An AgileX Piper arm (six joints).
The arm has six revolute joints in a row. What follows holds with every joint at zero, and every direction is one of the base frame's. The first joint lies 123 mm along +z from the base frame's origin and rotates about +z. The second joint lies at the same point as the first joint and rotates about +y. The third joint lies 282.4 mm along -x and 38.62 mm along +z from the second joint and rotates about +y. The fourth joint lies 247.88 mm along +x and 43.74 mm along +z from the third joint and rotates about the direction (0.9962, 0, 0.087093). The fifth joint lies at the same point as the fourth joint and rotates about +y. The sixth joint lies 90.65 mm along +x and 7.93 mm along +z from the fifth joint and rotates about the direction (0.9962, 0, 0.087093). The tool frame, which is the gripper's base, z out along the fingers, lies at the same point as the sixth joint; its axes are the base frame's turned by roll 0, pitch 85.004 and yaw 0 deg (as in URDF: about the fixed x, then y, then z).
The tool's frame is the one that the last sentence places.
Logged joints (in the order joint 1, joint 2, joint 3, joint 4, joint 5, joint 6), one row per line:
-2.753 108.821 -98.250 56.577 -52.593 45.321
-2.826 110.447 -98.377 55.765 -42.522 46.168
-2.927 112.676 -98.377 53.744 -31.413 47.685
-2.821 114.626 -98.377 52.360 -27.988 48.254
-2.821 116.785 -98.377 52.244 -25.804 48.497
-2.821 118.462 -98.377 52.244 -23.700 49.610
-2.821 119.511 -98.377 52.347 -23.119 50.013
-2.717 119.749 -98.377 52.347 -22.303 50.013
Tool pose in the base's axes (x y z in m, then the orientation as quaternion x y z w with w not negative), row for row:
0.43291 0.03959 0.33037 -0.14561 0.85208 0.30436 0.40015
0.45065 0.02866 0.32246 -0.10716 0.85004 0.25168 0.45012
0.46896 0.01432 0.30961 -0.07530 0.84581 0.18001 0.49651
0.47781 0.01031 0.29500 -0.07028 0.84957 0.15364 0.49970
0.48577 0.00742 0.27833 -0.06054 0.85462 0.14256 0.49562
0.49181 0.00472 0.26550 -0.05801 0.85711 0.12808 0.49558
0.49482 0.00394 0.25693 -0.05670 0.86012 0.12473 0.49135
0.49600 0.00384 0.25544 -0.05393 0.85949 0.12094 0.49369
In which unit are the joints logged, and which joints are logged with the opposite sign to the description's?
The joints are logged in degrees. Opposite sign: joint 5, joint 6.
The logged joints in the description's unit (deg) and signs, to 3 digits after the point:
-2.753 108.821 -98.250 56.577 52.593 -45.321
-2.826 110.447 -98.377 55.765 42.522 -46.168
-2.927 112.676 -98.377 53.744 31.413 -47.685
-2.821 114.626 -98.377 52.360 27.988 -48.254
-2.821 116.785 -98.377 52.244 25.804 -48.497
-2.821 118.462 -98.377 52.244 23.700 -49.610
-2.821 119.511 -98.377 52.347 23.119 -50.013
-2.717 119.749 -98.377 52.347 22.303 -50.013

